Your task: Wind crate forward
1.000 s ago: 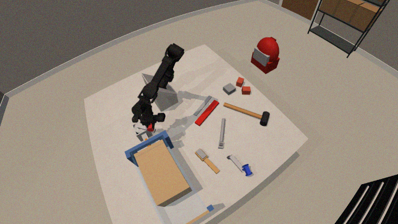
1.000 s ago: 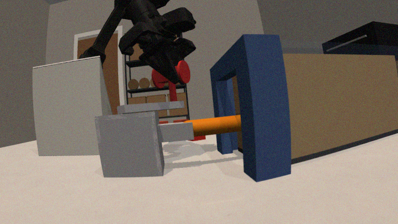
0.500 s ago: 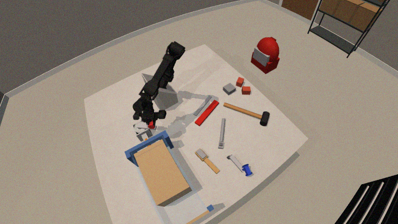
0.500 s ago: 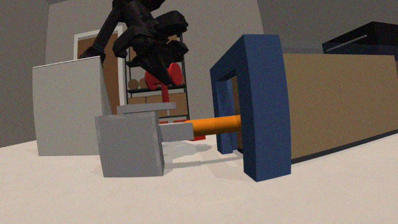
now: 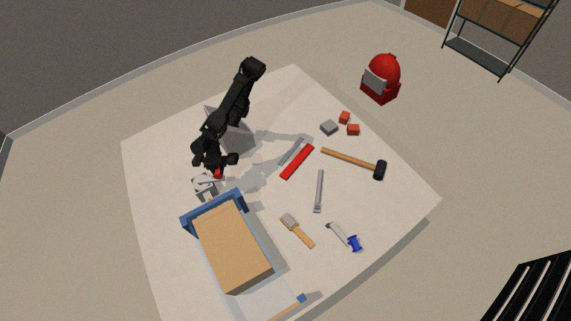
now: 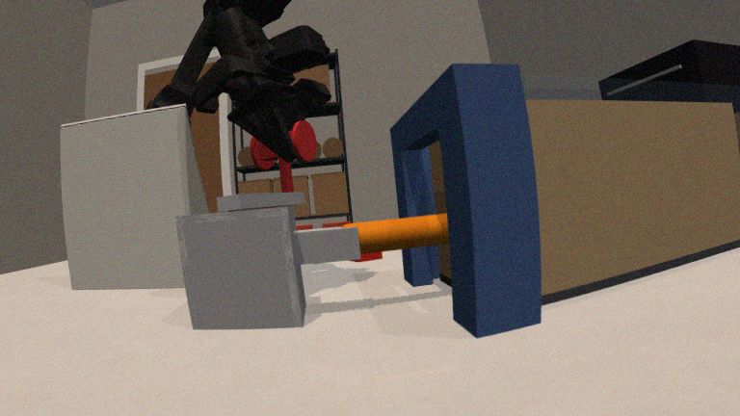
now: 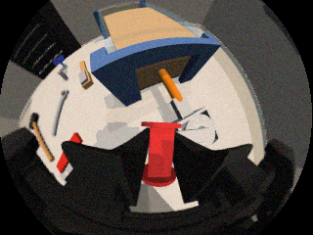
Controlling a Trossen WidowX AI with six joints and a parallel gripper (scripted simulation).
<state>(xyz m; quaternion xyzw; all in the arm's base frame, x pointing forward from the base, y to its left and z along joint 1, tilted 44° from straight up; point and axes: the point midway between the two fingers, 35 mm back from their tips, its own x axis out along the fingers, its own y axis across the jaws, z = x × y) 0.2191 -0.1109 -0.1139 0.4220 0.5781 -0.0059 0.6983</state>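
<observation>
My gripper tip is now 3 cm past the red-knobbed crank, 3 cm to the left of it and 3 cm above it. The rest, counted from my gripper tip: grey winch (7 cm behind, 9 cm to the right, 10 cm below); red knob (2 cm behind, 1 cm to the left); blue steel frame (11 cm ahead, 8 cm to the right, 3 cm below).
</observation>
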